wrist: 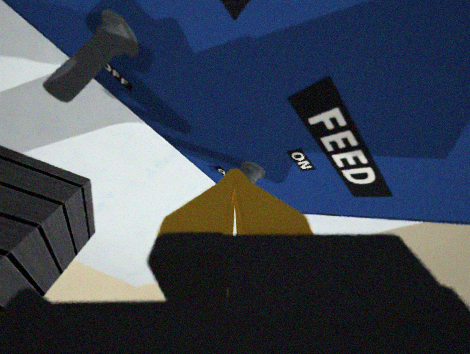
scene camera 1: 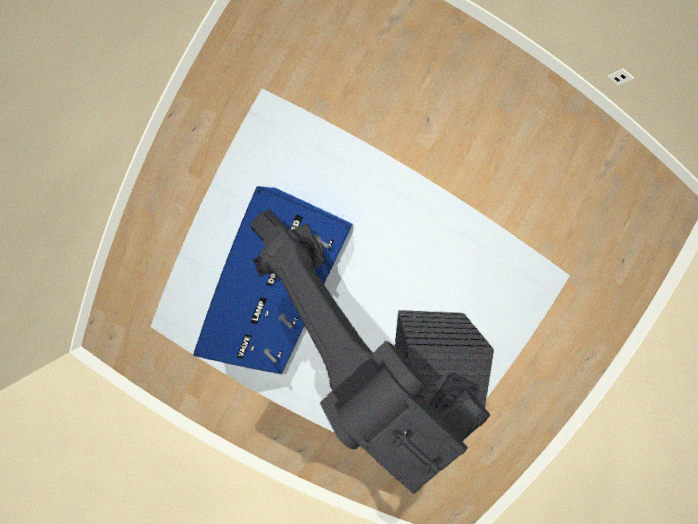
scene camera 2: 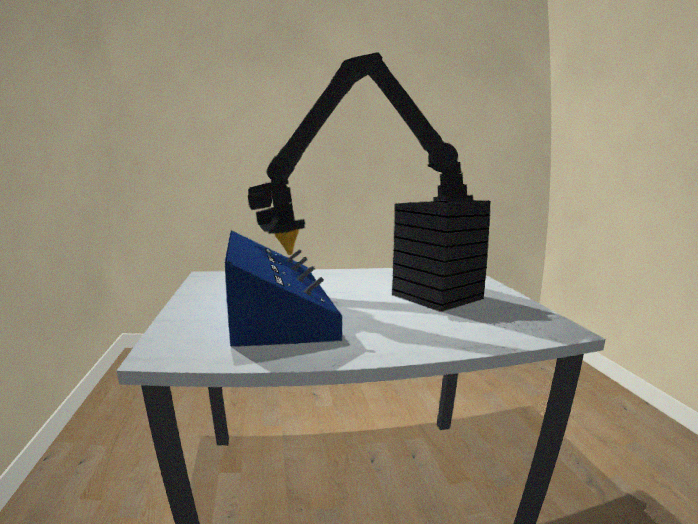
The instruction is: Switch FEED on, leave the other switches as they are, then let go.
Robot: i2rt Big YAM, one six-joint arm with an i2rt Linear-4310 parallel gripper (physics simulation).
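Frame: origin at the arm's base, x ahead, y left, z up, level; centimetres.
Seen in the pictures: gripper, fingertip midpoint: (wrist: 234,176) (scene camera 1: 313,246) (scene camera 2: 290,254); arm's base, link origin: (scene camera 1: 451,399) (scene camera 2: 452,201).
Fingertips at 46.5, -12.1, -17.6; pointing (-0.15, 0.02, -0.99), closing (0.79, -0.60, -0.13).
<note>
Pixels of each thing's top centre, then the offset from my fingertips to it, as dx, dy, dz. "spot": a spot on its surface instead. Level surfaces: height alone.
- FEED label, top centre: (wrist: 348,157) (scene camera 1: 292,230) +6.7, -1.2, +1.4
- FEED lever, surface spot: (wrist: 253,170) (scene camera 1: 315,240) (scene camera 2: 288,259) spot: +0.6, -1.3, -1.7
- LAMP lever, top centre: (scene camera 1: 285,324) -3.4, +22.1, +1.3
- VALVE lever, top centre: (scene camera 2: 314,277) (scene camera 1: 269,359) -4.4, +34.0, +1.3
- DRIVE lever, top centre: (wrist: 57,71) -2.5, +10.1, +1.3
- white table, surface height: dz -11.8
The blue switch panel (scene camera 1: 228,304) (scene camera 2: 281,321) (wrist: 400,45) slopes down towards the arm's base. The FEED label (scene camera 1: 296,223) (wrist: 345,150) is at its far end, partly hidden in scene camera 1. The FEED lever (scene camera 1: 323,241) (scene camera 2: 295,256) (wrist: 253,170) leans to its OFF mark; its shaft is hidden behind the fingers in the wrist view. My gripper (scene camera 2: 290,252) (wrist: 234,176) is shut and empty, its tip close by this lever; contact cannot be told. The LAMP lever (scene camera 1: 286,320), VALVE lever (scene camera 1: 270,355) and DRIVE lever (wrist: 85,65) also lean to OFF.
The panel stands on a white table (scene camera 1: 428,225) (scene camera 2: 186,360). The arm's dark, ribbed base block (scene camera 1: 445,338) (scene camera 2: 439,253) (wrist: 45,215) stands apart, on the panel's low side. The arm's forearm passes above the panel in scene camera 1.
</note>
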